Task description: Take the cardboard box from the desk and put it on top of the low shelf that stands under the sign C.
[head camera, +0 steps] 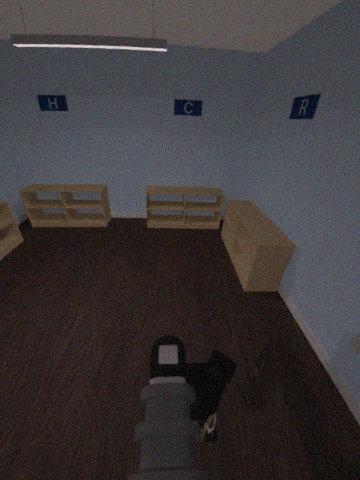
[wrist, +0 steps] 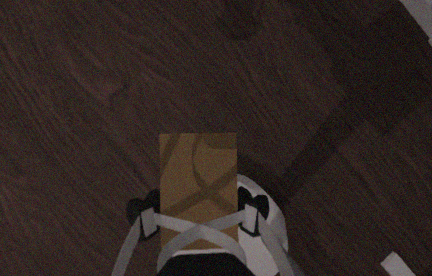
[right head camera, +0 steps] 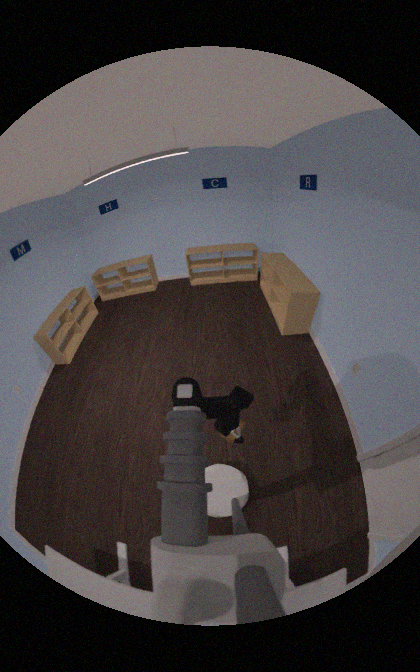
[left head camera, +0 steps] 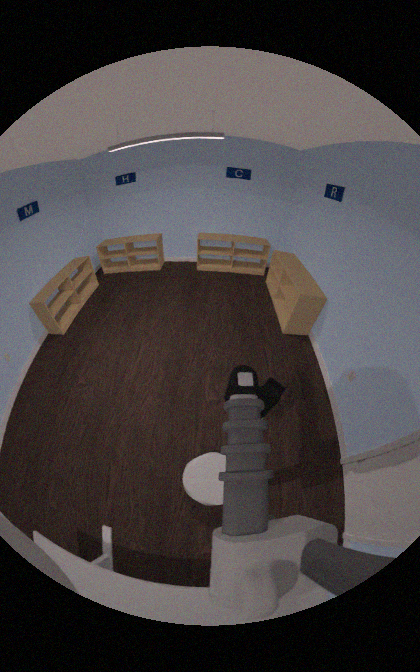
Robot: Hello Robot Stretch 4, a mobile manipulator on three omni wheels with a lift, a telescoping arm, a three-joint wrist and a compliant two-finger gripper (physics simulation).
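Seen in the pictures: gripper, fingertip midpoint: [wrist: 199, 203]; robot's base, link origin: [left head camera: 210, 477].
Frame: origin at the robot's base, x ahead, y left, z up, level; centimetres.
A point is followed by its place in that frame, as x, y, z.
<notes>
The cardboard box [wrist: 199, 170] @(30.0, -11.1, 83.6) is a plain brown block between the two fingertips in the wrist view, held above the floor. My gripper [wrist: 199, 203] @(27.2, -8.8, 78.8) [right head camera: 237, 434] is shut on it, with a dark fingertip against each side. In the head camera view the gripper [head camera: 210, 427] is small, right of the arm, and mostly hides the box. The sign C [head camera: 188, 107] @(338.7, -25.5, 172.6) [left head camera: 238, 173] @(338.8, -25.5, 171.1) [right head camera: 214, 183] hangs on the far blue wall. The low wooden shelf [head camera: 184, 190] @(314.6, -24.6, 58.2) [left head camera: 233, 237] @(314.6, -25.1, 58.2) [right head camera: 222, 248] stands below it against that wall, some way ahead; no object shows on its top. The desk's white edge [right head camera: 75, 565] shows low in the right head camera view.
Another low shelf [head camera: 69, 188] @(311.2, 155.1, 58.2) stands under the sign H [head camera: 52, 103] @(337.6, 165.3, 171.8), left of the C shelf. A shelf [head camera: 274, 265] @(156.0, -106.7, 34.2) stands along the right wall, close to the C shelf's right end. A further shelf [left head camera: 59, 295] @(179.5, 235.4, 31.7) stands on the left. My round white base [right head camera: 225, 490] is below the arm.
</notes>
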